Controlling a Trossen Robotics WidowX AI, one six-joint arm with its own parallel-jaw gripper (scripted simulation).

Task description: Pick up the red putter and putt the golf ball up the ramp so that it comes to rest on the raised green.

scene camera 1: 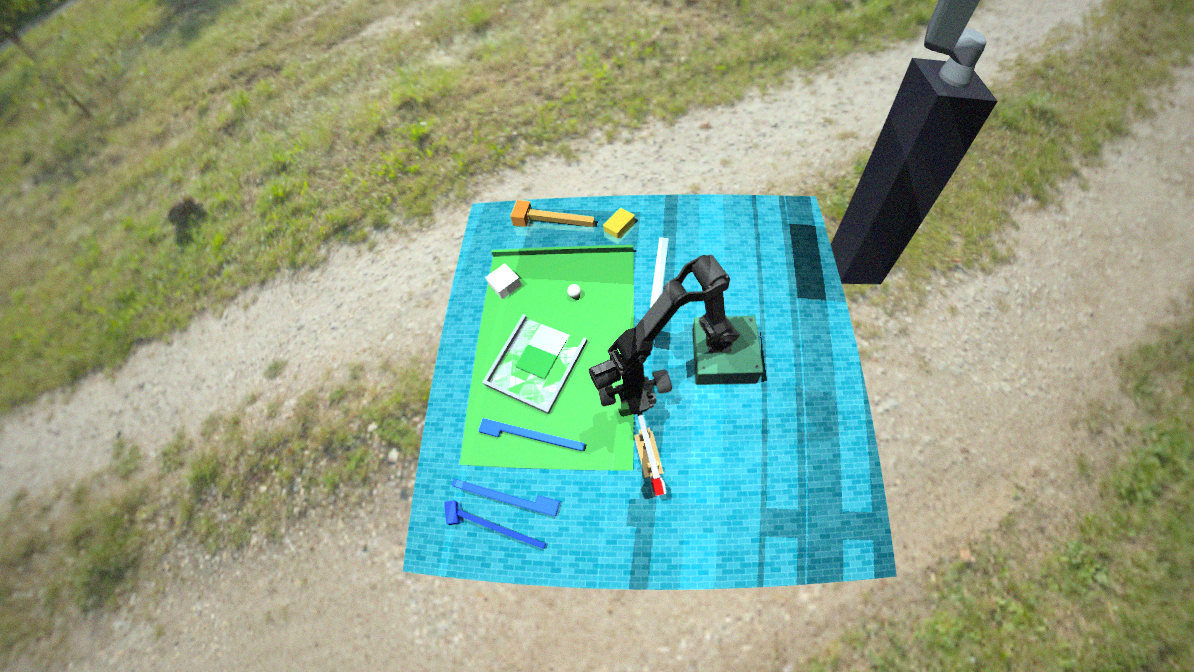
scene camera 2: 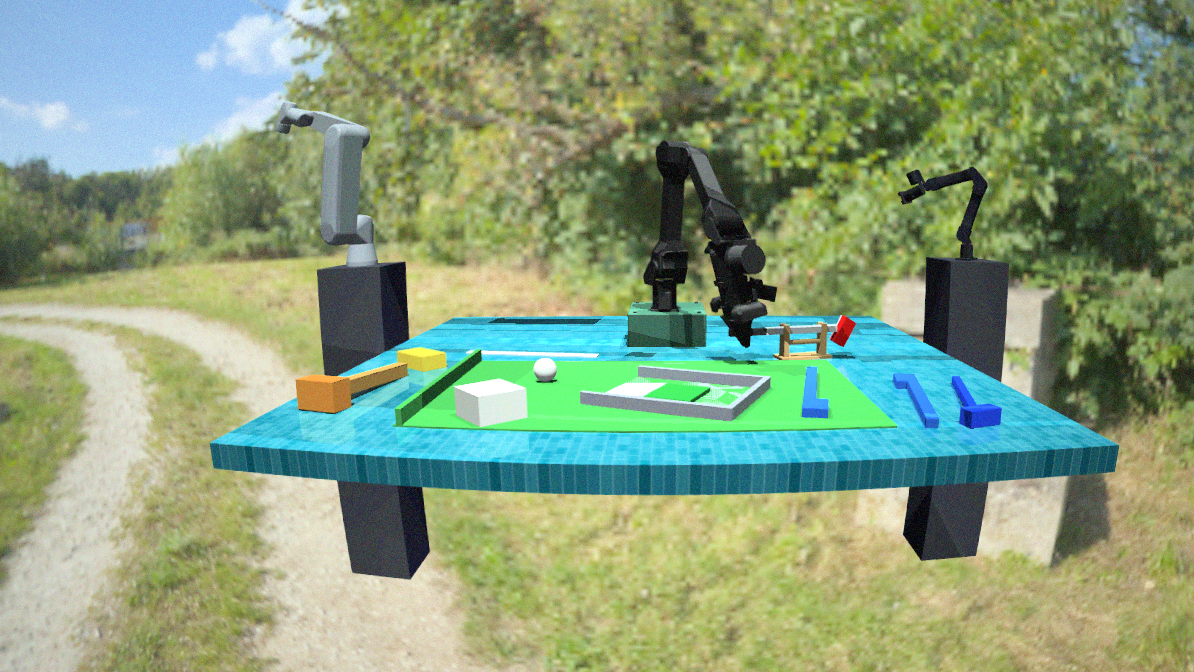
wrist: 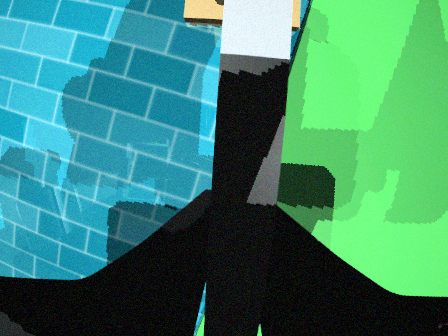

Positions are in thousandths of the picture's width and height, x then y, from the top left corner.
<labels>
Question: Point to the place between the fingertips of my gripper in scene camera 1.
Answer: At 533,605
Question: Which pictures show my gripper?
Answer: Scene camera 1, scene camera 2 and the wrist view: all of them.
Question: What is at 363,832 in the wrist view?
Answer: My gripper.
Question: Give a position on a green rail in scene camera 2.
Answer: At 344,606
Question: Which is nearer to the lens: the orange mallet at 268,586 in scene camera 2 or the white cube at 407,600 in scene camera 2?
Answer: The white cube.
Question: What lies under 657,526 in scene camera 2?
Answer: A wooden stand.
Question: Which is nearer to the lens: the orange mallet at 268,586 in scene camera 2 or the yellow block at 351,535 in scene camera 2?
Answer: The orange mallet.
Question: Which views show the orange mallet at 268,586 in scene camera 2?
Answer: Scene camera 1 and scene camera 2 only.
</labels>
